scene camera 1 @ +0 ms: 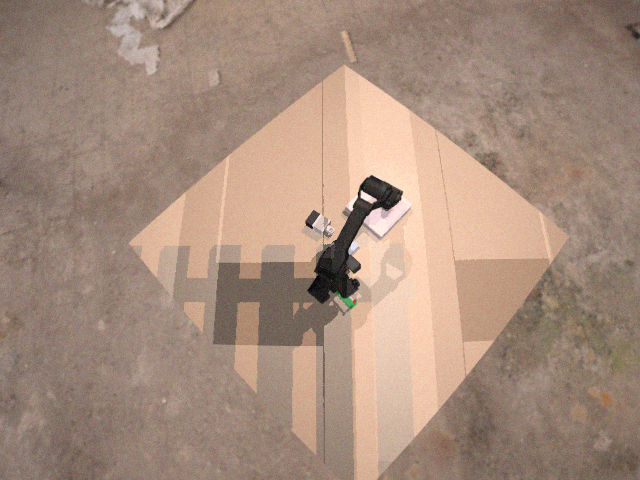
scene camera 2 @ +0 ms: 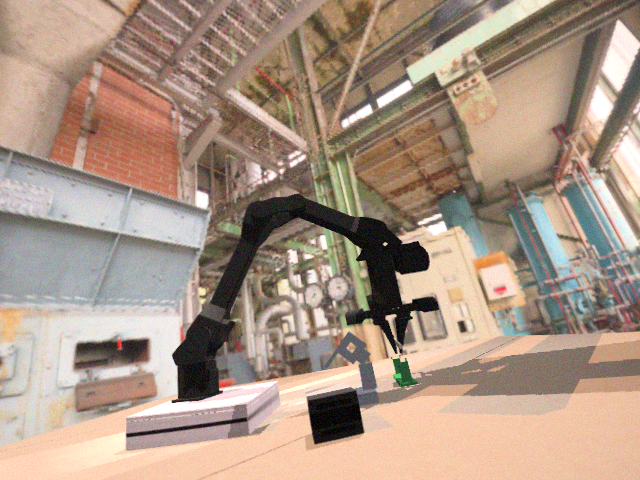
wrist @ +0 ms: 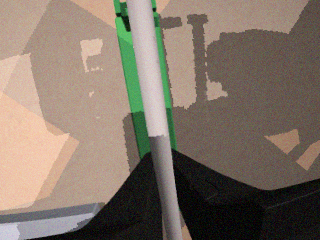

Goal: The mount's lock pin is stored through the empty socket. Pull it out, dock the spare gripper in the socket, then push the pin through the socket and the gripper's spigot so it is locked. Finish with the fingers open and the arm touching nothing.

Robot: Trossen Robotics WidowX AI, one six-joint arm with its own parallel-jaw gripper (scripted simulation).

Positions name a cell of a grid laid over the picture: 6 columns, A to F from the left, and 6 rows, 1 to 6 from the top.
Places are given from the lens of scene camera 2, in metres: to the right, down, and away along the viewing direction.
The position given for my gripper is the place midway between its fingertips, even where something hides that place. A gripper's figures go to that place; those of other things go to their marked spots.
my gripper (scene camera 2: D5): 0.16, 0.23, 0.56
spare gripper (scene camera 2: D6): 0.02, 0.19, 0.30
